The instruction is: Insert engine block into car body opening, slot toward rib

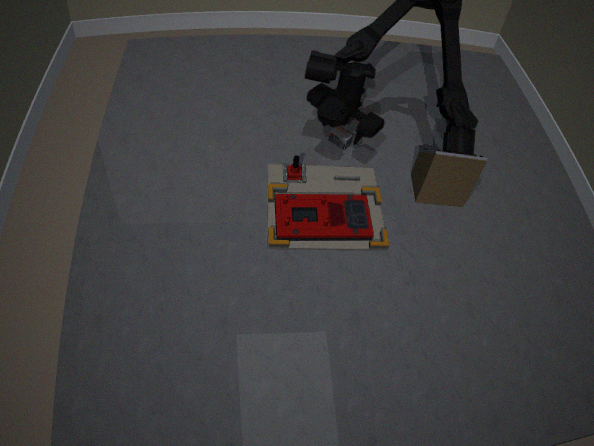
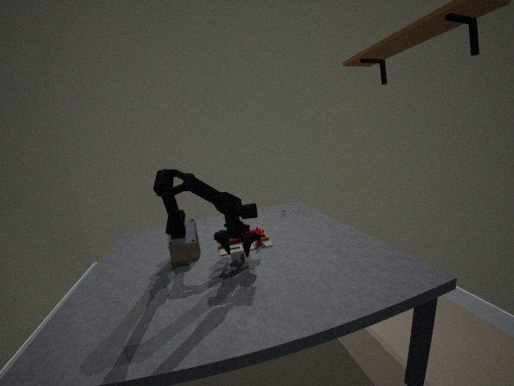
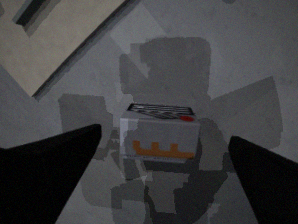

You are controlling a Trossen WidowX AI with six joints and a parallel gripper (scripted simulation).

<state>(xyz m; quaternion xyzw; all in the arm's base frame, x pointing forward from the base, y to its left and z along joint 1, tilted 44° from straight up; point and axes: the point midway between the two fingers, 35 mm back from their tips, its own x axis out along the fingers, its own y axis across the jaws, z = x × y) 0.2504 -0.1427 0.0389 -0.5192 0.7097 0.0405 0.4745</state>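
My gripper tip is now 1 cm past the engine block and 1 cm above it.
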